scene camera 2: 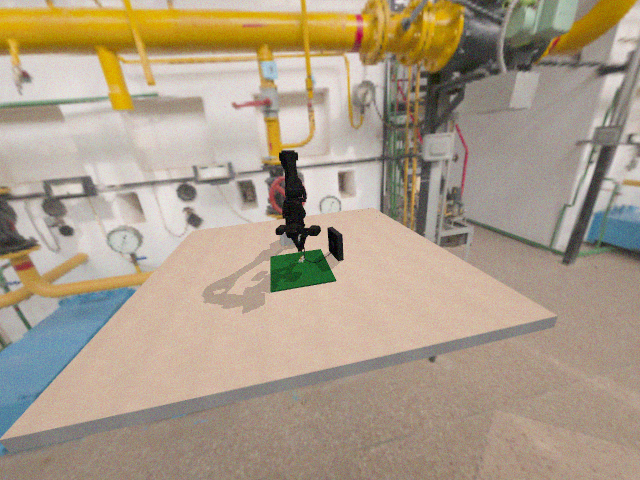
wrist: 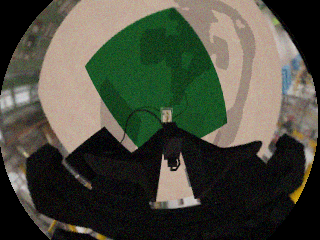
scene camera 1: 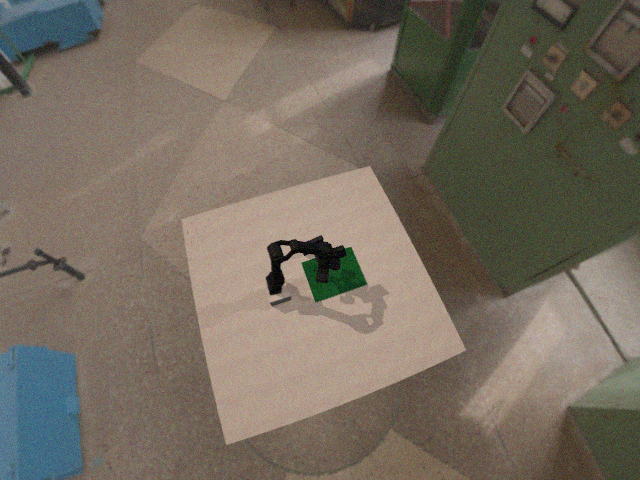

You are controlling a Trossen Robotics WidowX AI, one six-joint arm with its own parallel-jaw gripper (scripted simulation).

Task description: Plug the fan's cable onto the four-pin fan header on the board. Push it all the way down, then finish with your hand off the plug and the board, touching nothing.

In view: my gripper [wrist: 169, 131], a black fan [wrist: 103, 142] and a green board [scene camera 1: 349, 277].
The green board also shows in the wrist view [wrist: 158, 62].
